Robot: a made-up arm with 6 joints.
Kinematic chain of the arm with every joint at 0, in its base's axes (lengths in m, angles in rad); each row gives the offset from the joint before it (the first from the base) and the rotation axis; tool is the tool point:
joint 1: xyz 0 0 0.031 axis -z
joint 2: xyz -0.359 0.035 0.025 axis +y
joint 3: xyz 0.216 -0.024 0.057 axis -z
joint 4: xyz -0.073 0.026 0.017 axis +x
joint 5: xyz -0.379 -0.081 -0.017 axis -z
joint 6: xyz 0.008 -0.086 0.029 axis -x
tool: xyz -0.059 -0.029 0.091
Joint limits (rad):
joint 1: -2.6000..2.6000
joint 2: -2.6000..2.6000
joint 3: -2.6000..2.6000
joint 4: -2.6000..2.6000
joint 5: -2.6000..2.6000
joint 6: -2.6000..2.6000
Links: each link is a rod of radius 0.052 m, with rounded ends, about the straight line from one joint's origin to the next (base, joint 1, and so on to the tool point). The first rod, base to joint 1, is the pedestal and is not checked.
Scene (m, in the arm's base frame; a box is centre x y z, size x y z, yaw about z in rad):
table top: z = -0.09
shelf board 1: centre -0.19 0.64 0 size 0.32 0.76 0.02 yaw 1.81
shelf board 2: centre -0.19 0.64 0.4 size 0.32 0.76 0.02 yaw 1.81
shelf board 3: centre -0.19 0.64 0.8 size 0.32 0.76 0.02 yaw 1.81
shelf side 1: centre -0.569 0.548 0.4 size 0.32 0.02 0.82 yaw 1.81
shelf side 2: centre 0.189 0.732 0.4 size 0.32 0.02 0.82 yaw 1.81
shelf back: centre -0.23 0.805 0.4 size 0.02 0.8 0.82 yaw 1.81
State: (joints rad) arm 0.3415 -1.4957 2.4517 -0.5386 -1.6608 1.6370
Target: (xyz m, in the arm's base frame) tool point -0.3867 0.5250 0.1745
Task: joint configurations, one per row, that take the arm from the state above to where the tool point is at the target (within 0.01 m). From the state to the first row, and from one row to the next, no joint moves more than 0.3 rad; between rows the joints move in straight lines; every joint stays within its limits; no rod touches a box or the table.
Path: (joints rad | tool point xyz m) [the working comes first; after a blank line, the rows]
Joints at the target: 0.1536 -1.4521 1.5486 -0.2167 -1.7742 1.8525
Straight joint move there: touches shelf board 2.

1: 0.1074 -1.3173 2.4870 -0.5000 -1.7444 1.6436 | -0.3497 0.3832 0.6092
2: -0.1268 -1.1389 2.5223 -0.4614 -1.8280 1.6501 | -0.3232 0.2942 0.6093
3: -0.3609 -0.9604 2.5576 -0.4228 -1.9116 1.6567 | -0.2809 0.2376 0.5893
4: -0.4245 -0.8380 2.3908 -0.2377 -1.9784 1.8925 | -0.2769 0.2964 0.4828
5: -0.4882 -0.7155 2.2241 -0.0525 -2.0453 2.1283 | -0.2887 0.3213 0.3692
6: -0.5518 -0.5931 2.0573 0.1326 -2.1121 2.3642 | -0.3080 0.3147 0.2630
7: -0.6154 -0.4706 1.8905 0.3177 -2.1790 2.6000 | -0.3282 0.2853 0.1745
8: -0.4232 -0.7160 1.8051 0.1841 -2.0778 2.4131 | -0.3621 0.3239 0.2172
9: -0.2309 -0.9614 1.7196 0.0505 -1.9766 2.2262 | -0.3915 0.3771 0.2301
10: -0.0386 -1.2067 1.6341 -0.0831 -1.8754 2.0393 | -0.4036 0.4462 0.2144
11: 0.1536 -1.4521 1.5486 -0.2167 -1.7742 1.8525 | -0.3867 0.5250 0.1745

